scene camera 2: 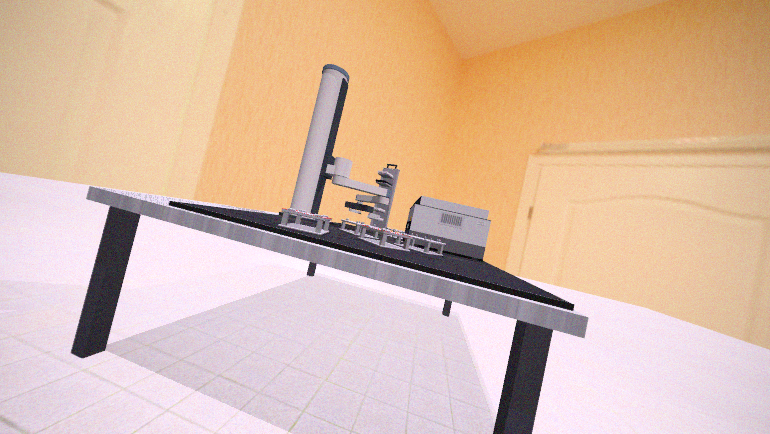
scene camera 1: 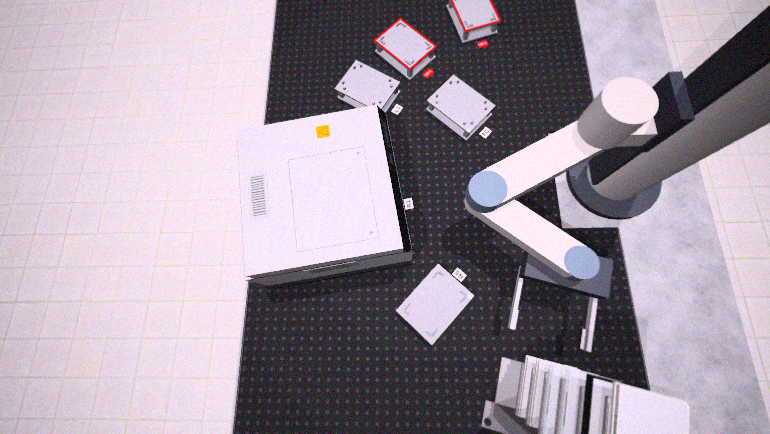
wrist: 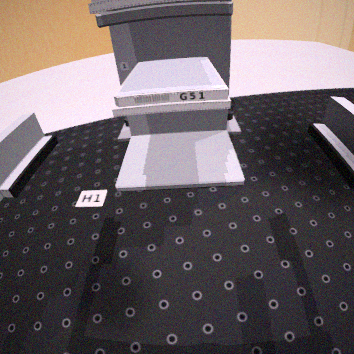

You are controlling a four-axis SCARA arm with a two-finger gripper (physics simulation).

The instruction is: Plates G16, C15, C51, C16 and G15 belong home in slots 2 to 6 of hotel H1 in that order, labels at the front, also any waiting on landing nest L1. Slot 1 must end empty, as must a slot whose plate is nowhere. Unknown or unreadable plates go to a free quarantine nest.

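Places are measured from the arm's base along level axes (x back, y right, z up), in centimetres.
Pixels of known places: gripper, between the fingertips: (scene camera 1: 548, 339) (wrist: 176, 114); arm's base, origin of its link: (scene camera 1: 610, 178).
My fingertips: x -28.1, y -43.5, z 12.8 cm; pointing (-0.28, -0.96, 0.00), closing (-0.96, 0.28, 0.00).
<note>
For each thing: its middle in the pictures, then the offset to it from my fingertips. "pt": a spot on its surface instead.
- Hotel H1, middle of its body: (scene camera 2: 382, 196) dx -3.2, dy -14.5, dz +16.7 cm
- pale plate labelled G51, middle of its body: (wrist: 171, 77) (scene camera 1: 542, 390) dx -2.2, dy -10.6, dz -1.0 cm
- be L1, middle of its body: (scene camera 1: 367, 89) (scene camera 2: 419, 242) dx -42.2, dy +73.6, dz -8.5 cm
- large white device, middle of its body: (scene camera 1: 327, 202) (scene camera 2: 442, 227) dx -51.4, dy +33.3, dz +1.0 cm
- R1 label, a spot on its surface: (scene camera 1: 408, 203) pt dx -30.4, dy +36.8, dz -11.5 cm
- Nest N6, middle of its body: (scene camera 1: 434, 303) dx -24.4, dy +8.5, dz -8.7 cm
- pale nest, middle of its body: (scene camera 1: 460, 106) (scene camera 2: 359, 227) dx -14.2, dy +66.2, dz -8.5 cm
- H1 label, a spot on its surface: (wrist: 91, 198) pt dx +8.6, dy -7.9, dz -11.5 cm
- hotel's base, a spot on its surface: (wrist: 220, 165) pt dx -6.4, dy -7.7, dz -10.7 cm
Hotel H1 (scene camera 1: 652, 409) (scene camera 2: 392, 196) (wrist: 220, 45) shows its slots at the front in the wrist view. A pale plate labelled G51 (wrist: 172, 77) lies in slot 1, its label facing me. The shelf above it (wrist: 165, 15) is cut off at the top edge; whether a plate lies there I cannot tell. My gripper (scene camera 1: 549, 338) (wrist: 176, 114) is open and empty in front of the hotel, one finger to each side of it in the wrist view. The nest that seems to be L1 (scene camera 1: 367, 85) bears no plate. Two red-rimmed nests (scene camera 1: 404, 44) (scene camera 1: 474, 13) also look empty.
A large white device (scene camera 1: 323, 199) (scene camera 2: 450, 226) stands by the R1 label (scene camera 1: 408, 203). Nest N6 (scene camera 1: 435, 304) stands between device and hotel. Another pale nest (scene camera 1: 461, 105) stands near the red-rimmed ones. The H1 label (wrist: 91, 198) lies left of the hotel's base (wrist: 220, 165).
</note>
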